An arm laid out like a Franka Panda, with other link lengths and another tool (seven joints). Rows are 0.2 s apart.
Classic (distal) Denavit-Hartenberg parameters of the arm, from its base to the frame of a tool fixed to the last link. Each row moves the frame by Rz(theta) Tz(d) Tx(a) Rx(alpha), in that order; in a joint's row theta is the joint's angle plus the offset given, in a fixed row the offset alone. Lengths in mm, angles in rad.
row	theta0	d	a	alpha
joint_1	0	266.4	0	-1.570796
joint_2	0	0	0	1.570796
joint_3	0	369.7	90.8	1.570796
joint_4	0	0	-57.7	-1.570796
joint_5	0	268.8	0	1.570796
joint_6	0	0	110	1.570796
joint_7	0.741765	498	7.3	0.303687
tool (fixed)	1.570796	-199.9	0	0
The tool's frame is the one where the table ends.
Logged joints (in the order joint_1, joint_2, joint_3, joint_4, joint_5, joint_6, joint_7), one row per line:
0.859 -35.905 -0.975 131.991 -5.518 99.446 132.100
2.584 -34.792 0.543 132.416 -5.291 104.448 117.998
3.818 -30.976 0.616 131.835 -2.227 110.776 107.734
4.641 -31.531 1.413 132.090 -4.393 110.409 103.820
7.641 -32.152 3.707 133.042 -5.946 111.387 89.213
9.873 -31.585 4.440 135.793 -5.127 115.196 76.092
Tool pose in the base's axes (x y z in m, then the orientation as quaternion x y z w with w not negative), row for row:
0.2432 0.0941 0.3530 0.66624 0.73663 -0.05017 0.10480
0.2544 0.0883 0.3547 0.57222 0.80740 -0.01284 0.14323
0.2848 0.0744 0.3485 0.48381 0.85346 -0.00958 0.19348
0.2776 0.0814 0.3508 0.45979 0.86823 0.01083 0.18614
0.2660 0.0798 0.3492 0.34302 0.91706 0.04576 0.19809
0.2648 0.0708 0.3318 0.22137 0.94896 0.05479 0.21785
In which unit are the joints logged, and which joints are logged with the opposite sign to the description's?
The joints are logged in degrees. Opposite sign: joint_3, joint_4, joint_5.
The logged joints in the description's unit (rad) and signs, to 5 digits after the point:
0.01499 -0.62666 0.01702 -2.30368 0.09631 1.73566 2.30558
0.04510 -0.60723 -0.00948 -2.31110 0.09235 1.82296 2.05945
0.06664 -0.54063 -0.01075 -2.30095 0.03887 1.93341 1.88031
0.08100 -0.55032 -0.02466 -2.30541 0.07667 1.92700 1.81200
0.13336 -0.56116 -0.06470 -2.32202 0.10378 1.94407 1.55706
0.17232 -0.55126 -0.07749 -2.37003 0.08948 2.01055 1.32806

